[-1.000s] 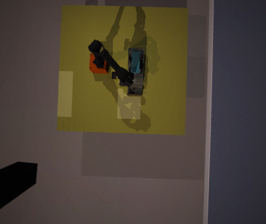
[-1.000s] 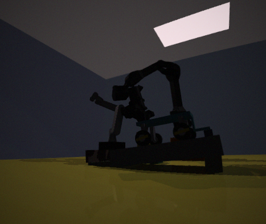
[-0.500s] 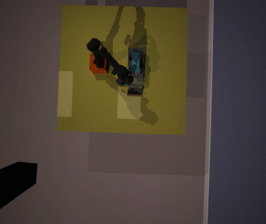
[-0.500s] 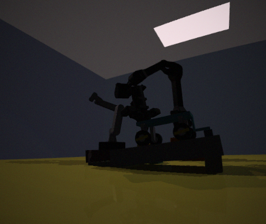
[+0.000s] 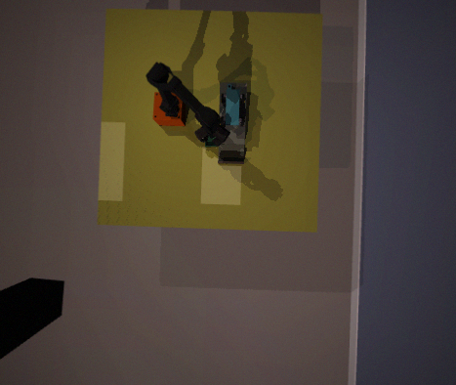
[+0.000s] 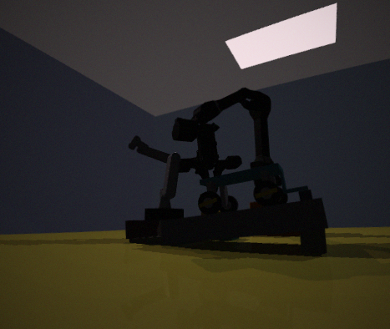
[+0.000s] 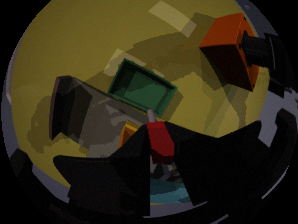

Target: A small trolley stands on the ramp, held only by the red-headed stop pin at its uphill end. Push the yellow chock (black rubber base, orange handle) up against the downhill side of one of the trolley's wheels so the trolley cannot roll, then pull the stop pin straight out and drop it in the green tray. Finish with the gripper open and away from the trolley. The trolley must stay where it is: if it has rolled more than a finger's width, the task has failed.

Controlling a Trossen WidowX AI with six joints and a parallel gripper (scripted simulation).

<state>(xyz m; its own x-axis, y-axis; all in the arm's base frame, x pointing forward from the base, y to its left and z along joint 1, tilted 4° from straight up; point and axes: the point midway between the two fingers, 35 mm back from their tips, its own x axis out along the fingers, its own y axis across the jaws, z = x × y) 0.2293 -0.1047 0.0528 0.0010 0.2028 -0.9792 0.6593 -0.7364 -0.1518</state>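
Right now my gripper tip is right at the red-headed stop pin. The rest, counted from my gripper tip: yellow chock: 5 cm below, 5 cm ahead, 2 cm to the left; trolley: 13 cm to the left, 10 cm ahead, 2 cm below.
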